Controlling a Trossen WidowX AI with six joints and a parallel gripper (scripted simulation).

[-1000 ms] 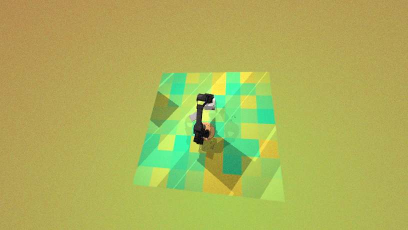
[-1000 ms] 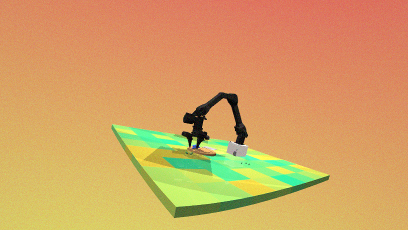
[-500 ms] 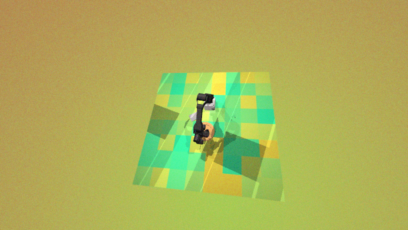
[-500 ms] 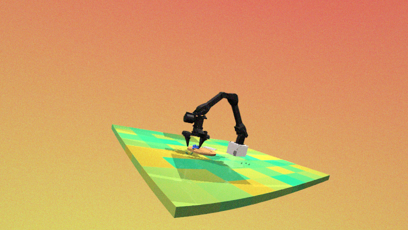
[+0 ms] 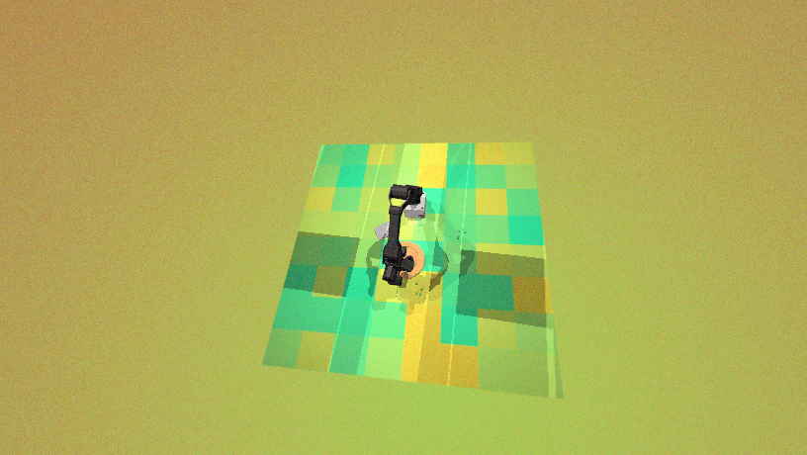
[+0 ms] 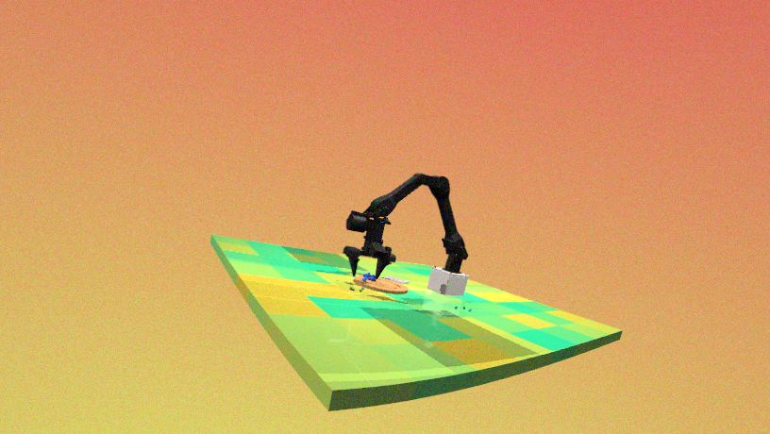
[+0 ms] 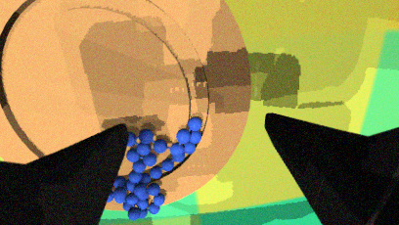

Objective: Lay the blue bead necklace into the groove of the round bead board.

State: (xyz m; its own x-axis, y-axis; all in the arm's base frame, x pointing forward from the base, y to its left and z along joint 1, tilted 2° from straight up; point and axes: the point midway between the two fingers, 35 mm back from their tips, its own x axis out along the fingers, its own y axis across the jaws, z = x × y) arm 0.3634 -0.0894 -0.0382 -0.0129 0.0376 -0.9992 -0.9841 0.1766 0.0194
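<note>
Now: gripper tip 6 cm past the round bead board, 2 cm to the right of it and 1 cm above it. Round my gripper tip: flat grey piece 23 cm behind, 8 cm to the right, 2 cm below.
</note>
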